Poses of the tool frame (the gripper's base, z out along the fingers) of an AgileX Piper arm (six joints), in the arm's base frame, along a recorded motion.
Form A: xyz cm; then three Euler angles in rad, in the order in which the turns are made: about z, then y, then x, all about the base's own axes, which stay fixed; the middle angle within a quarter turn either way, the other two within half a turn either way.
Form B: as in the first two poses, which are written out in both.
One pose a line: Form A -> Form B
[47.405 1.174 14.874 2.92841 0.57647 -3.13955] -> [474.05 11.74 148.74 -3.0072 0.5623 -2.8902]
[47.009 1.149 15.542 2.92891 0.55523 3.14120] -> [470.09 11.49 155.42 -3.0109 0.5412 -2.8925]
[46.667 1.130 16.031 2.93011 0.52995 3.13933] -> [466.67 11.30 160.31 -3.0167 0.5164 -2.8965]
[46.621 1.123 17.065 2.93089 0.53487 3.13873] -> [466.21 11.23 170.65 -3.0151 0.5211 -2.8963]
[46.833 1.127 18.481 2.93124 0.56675 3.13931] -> [468.33 11.27 184.81 -3.0069 0.5522 -2.8924]
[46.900 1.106 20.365 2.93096 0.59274 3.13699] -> [469.00 11.06 203.65 -2.9964 0.5768 -2.8864]
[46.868 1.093 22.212 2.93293 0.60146 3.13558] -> [468.68 10.93 222.12 -2.9934 0.5851 -2.8863]
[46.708 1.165 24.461 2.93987 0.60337 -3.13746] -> [467.08 11.65 244.61 -3.0092 0.5905 -2.9008]
